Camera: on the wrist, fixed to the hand. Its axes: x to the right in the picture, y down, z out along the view.
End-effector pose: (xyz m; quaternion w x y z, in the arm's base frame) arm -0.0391 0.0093 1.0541 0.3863 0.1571 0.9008 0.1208
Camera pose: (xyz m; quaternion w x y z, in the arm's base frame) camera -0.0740 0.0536 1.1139 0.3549 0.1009 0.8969 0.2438
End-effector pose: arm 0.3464 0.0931 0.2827 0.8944 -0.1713 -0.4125 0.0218
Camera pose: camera 0.3980 0.1266 0.2281 0.8857 -0.2859 -0.3638 -0.0391
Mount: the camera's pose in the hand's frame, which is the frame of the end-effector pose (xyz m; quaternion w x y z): 0.0001 0.0545 -0.0616 0.9904 -0.1281 0.0529 0.0013
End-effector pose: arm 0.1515 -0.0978 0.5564 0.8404 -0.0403 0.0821 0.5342
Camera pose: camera 0.0964 -0.0841 0.4969 0.8221 -0.1757 0.0574 0.5385
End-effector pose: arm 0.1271 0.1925 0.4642 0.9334 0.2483 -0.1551 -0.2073
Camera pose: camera 0.1683 0.2601 0.4419 0.9647 0.1371 -0.0780 -0.2108
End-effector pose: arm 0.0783 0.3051 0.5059 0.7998 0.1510 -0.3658 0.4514
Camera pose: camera 0.0606 0.3702 0.4588 0.8302 0.0227 -0.3780 0.4092
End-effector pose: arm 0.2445 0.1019 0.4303 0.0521 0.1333 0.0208 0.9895
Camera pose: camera 0.2227 0.0461 0.3740 0.0663 0.0730 -0.1036 0.9897
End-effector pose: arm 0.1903 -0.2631 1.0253 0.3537 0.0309 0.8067 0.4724
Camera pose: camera 0.1378 -0.2786 1.0867 0.3110 -0.0386 0.7571 0.5733
